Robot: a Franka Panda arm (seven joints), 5 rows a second.
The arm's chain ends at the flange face. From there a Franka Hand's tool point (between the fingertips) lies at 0.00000 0.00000 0.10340 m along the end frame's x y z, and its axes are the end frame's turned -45 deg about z.
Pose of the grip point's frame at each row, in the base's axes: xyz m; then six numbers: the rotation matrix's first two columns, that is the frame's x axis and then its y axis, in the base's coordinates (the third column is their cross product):
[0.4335, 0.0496, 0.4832, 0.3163, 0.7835, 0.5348, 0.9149, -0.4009, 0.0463]
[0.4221, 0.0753, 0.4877, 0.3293, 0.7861, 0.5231, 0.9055, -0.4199, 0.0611]
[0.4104, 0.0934, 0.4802, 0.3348, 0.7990, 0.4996, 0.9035, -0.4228, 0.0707]
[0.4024, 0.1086, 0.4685, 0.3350, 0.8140, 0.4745, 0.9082, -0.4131, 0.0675]
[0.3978, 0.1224, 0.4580, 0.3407, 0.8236, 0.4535, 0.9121, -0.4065, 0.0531]
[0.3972, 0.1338, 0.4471, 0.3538, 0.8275, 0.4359, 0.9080, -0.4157, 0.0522]
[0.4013, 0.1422, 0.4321, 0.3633, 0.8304, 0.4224, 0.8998, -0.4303, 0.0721]
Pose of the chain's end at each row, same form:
[0.4076, 0.0005, 0.5704, 0.8706, 0.2705, 0.4109, 0.4233, -0.8375, -0.3454]
[0.3944, 0.0284, 0.5756, 0.8731, 0.2589, 0.4131, 0.4074, -0.8528, -0.3267]
[0.3827, 0.0492, 0.5695, 0.8756, 0.2660, 0.4033, 0.4021, -0.8639, -0.3033]
[0.3765, 0.0664, 0.5593, 0.8791, 0.2835, 0.3833, 0.4053, -0.8677, -0.2878]
[0.3742, 0.0815, 0.5500, 0.8859, 0.2949, 0.3582, 0.4040, -0.8698, -0.2831]
[0.3740, 0.0948, 0.5400, 0.8922, 0.2912, 0.3451, 0.3919, -0.8791, -0.2713]
[0.3763, 0.1056, 0.5255, 0.8931, 0.2829, 0.3497, 0.3794, -0.8914, -0.2477]

